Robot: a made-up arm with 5 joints.
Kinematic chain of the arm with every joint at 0, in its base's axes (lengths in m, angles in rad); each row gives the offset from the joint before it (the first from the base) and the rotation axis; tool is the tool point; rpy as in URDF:
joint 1: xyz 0.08 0 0.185 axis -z
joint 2: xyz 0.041 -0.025 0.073 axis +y
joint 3: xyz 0.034 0 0.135 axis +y
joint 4: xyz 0.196 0 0.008 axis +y
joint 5: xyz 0.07 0.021 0 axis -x
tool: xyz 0 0 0 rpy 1.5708 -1.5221 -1.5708
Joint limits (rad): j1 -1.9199..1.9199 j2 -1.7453..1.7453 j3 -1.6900..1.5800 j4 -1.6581..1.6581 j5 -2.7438..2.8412
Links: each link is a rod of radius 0.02 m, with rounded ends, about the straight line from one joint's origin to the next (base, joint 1, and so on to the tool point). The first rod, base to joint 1, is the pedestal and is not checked.
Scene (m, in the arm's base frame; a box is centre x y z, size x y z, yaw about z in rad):
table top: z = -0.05
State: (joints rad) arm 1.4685 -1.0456 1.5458 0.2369 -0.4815
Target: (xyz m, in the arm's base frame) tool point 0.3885 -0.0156 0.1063
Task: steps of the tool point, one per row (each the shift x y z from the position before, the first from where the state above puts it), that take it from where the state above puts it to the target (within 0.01 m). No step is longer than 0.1 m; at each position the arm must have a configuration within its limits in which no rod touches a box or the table.
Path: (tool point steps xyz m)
1: 0.0399 -0.0130 0.0079
2: 0.0475 -0.0063 0.0002
3: 0.0527 0.0051 -0.0083
4: 0.0536 0.0200 -0.0171
5: 0.0480 0.0361 -0.0256
6: 0.0358 0.0506 -0.0330
7: 0.0177 0.0603 -0.0389

